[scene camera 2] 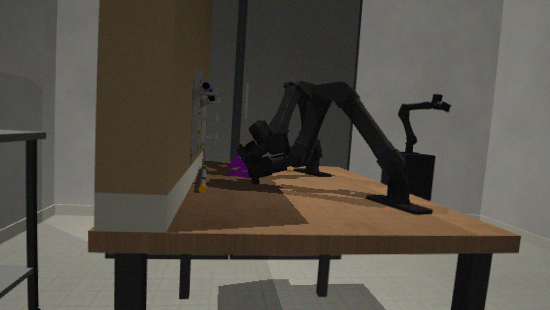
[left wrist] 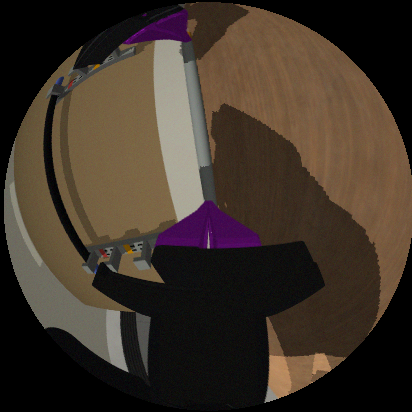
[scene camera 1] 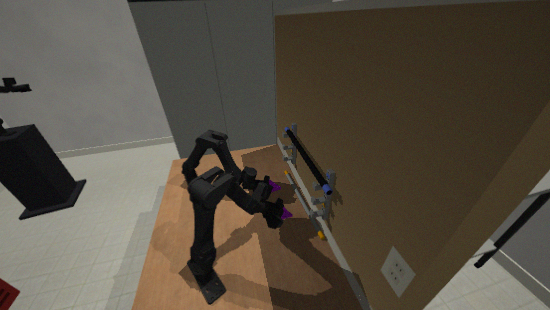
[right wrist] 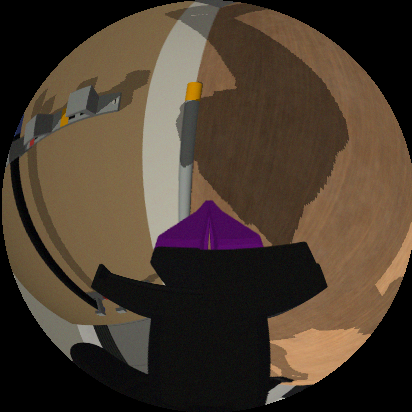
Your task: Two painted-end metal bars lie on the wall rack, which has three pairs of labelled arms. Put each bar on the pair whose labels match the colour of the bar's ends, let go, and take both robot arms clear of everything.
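Places are measured from the left arm's base along level axes (x back, y right, z up), in centimetres.
Where they show: left gripper, fingertip midpoint: point(scene camera 2: 227, 175) point(left wrist: 207, 205) point(scene camera 1: 280, 188); right gripper, fingertip midpoint: point(scene camera 2: 226, 168) point(left wrist: 187, 38) point(scene camera 1: 292, 215) point(right wrist: 208, 205); left arm's base at its link origin: point(scene camera 2: 396, 205); right arm's base at its link origin: point(scene camera 2: 311, 173) point(scene camera 1: 205, 276).
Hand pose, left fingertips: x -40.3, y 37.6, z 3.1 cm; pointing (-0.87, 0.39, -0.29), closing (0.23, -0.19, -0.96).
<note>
Things, the pixels of their centre, and the offset from my left fingertips. "spot": a spot on its surface instead.
- black bar with blue ends, body centre: point(right wrist: 47, 259) point(left wrist: 49, 173) point(scene camera 2: 209, 94) point(scene camera 1: 303, 153) dx -4.4, dy +12.3, dz +27.9 cm
- wall rack at the middle of its body: point(scene camera 1: 321, 197) point(scene camera 2: 210, 116) dx +1.1, dy +31.4, dz +20.2 cm
- grey bar with yellow ends, body centre: point(left wrist: 198, 120) point(right wrist: 183, 229) point(scene camera 2: 203, 176) point(scene camera 1: 301, 199) dx -5.7, dy +11.1, dz -2.1 cm
- wall socket at a spot on its surface: point(scene camera 1: 397, 271) spot: dx +7.5, dy +64.9, dz +27.7 cm
A black bar with blue ends point(scene camera 1: 307, 159) point(scene camera 2: 206, 86) point(left wrist: 48, 150) point(right wrist: 26, 215) lies on the top pair of arms of the wall rack point(scene camera 1: 328, 202) point(scene camera 2: 196, 115) point(right wrist: 112, 103). Red and yellow labels show below it on the rack. A grey bar with yellow ends point(scene camera 2: 203, 179) point(left wrist: 198, 110) point(right wrist: 188, 130) lies on the table along the wall's foot, off the rack. My left gripper point(scene camera 1: 279, 187) point(left wrist: 207, 205) is shut and empty. Its fingers hide one end of the grey bar in the left wrist view. My right gripper point(scene camera 1: 290, 214) point(right wrist: 208, 205) is shut and empty, on the table side of the grey bar.
The brown wall point(scene camera 1: 400, 125) rises behind the rack, with a pale skirting strip point(left wrist: 167, 125) point(right wrist: 155, 140) at its foot. The two forearms are close together and overlap in scene camera 2. A wall socket point(scene camera 1: 397, 271) is low on the wall.
</note>
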